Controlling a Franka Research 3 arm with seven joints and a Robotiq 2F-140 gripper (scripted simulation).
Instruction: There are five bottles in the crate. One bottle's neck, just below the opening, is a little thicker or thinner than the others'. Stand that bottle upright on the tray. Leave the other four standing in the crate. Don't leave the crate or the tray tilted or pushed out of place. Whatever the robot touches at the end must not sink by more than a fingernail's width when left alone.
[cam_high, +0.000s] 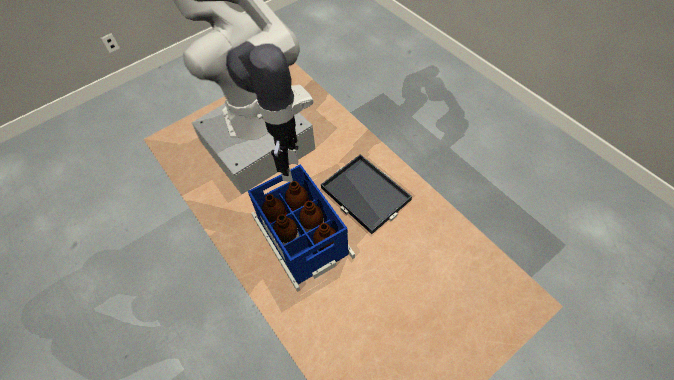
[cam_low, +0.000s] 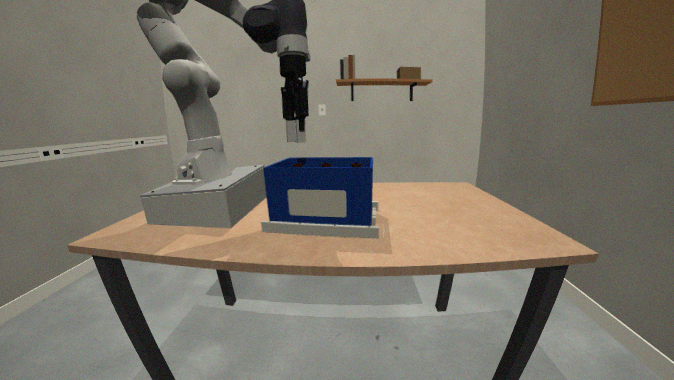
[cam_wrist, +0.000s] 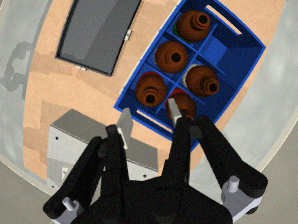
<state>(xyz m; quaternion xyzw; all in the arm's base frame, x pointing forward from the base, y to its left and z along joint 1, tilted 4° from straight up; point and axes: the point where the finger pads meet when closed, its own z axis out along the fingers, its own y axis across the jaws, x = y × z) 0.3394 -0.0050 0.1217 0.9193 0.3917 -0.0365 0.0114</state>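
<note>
Right now the bottle is 17 cm below my hand and 8 cm to the right of it. The rest, counted from my hand: blue crate 18 cm below, 9 cm ahead, 4 cm to the right; dark grey tray 25 cm below, 23 cm to the left, 6 cm ahead.
</note>
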